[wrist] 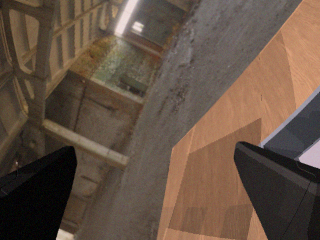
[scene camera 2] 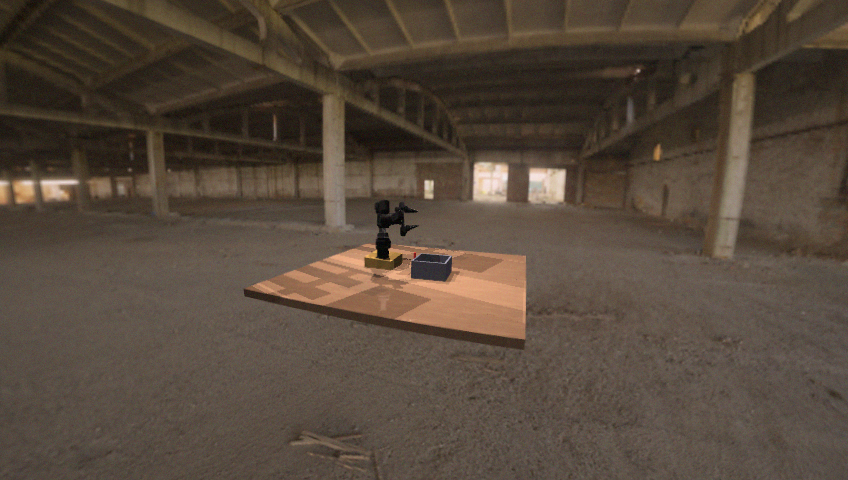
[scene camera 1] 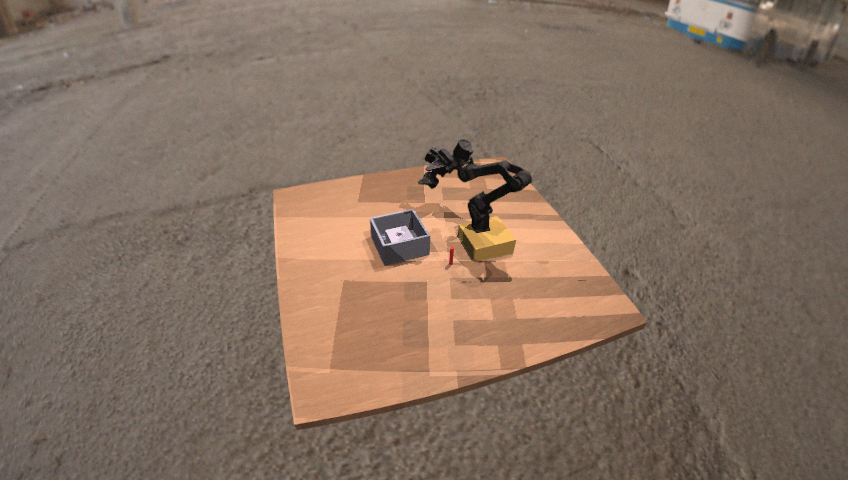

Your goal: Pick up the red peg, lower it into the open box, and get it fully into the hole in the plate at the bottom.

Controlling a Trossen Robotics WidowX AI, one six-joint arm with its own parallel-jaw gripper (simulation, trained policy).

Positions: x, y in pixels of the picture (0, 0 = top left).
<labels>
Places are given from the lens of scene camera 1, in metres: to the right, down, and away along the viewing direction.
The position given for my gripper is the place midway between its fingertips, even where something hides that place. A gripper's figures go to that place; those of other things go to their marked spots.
my gripper (scene camera 1: 422, 176): -0.01, -0.23, 1.56
grey box (scene camera 1: 418, 246): -0.02, 0.03, 1.65
</labels>
